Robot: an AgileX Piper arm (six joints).
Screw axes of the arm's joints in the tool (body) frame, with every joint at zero. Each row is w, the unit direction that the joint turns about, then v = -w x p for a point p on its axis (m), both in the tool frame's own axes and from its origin. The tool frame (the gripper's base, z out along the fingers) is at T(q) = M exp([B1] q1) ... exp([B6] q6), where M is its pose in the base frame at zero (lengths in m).
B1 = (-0.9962, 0, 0.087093, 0, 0.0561, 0)
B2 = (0, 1, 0, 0.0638, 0, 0.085)
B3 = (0, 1, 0, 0.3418, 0, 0.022)
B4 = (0, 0, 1, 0, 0, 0)
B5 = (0, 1, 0, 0.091, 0, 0)
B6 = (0, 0, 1, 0, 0, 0)
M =
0.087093 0 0.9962 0.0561
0 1 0 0
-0.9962 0 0.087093 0.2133
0 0 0 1
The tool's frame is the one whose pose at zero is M.
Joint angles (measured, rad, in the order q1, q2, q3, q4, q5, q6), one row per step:
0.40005, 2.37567, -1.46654, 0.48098, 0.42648, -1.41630
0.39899, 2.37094, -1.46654, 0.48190, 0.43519, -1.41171
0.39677, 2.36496, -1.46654, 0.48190, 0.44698, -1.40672
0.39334, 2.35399, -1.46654, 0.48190, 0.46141, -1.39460
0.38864, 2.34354, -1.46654, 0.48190, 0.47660, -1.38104
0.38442, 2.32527, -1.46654, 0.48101, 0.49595, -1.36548
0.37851, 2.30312, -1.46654, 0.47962, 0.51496, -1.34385
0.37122, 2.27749, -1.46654, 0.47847, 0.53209, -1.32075
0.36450, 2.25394, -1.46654, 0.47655, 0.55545, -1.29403
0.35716, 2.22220, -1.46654, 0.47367, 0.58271, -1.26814
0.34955, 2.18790, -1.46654, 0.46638, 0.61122, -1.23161
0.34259, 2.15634, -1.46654, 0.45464, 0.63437, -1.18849
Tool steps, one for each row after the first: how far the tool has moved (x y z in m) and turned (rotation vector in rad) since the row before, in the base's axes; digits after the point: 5 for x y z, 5 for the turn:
-0.00020, -0.00021, 0.00194, 0.00326, 0.00559, -0.00319
-0.00017, -0.00066, 0.00243, 0.00314, 0.00724, -0.00305
0.00016, -0.00101, 0.00461, 0.00663, 0.00740, -0.00992
0.00025, -0.00156, 0.00436, 0.00666, 0.00907, -0.01221
0.00021, -0.00121, 0.00776, 0.00926, 0.00619, -0.01149
0.00061, -0.00191, 0.00949, 0.01164, 0.00418, -0.01836
0.00097, -0.00250, 0.01107, 0.01340, -0.00021, -0.02170
-0.00002, -0.00241, 0.00998, 0.01258, 0.00865, -0.02157
-0.00033, -0.00273, 0.01348, 0.01416, 0.00415, -0.01926
-0.00078, -0.00320, 0.01444, 0.01389, 0.00557, -0.02580
-0.00086, -0.00336, 0.01317, 0.01105, 0.00436, -0.03044

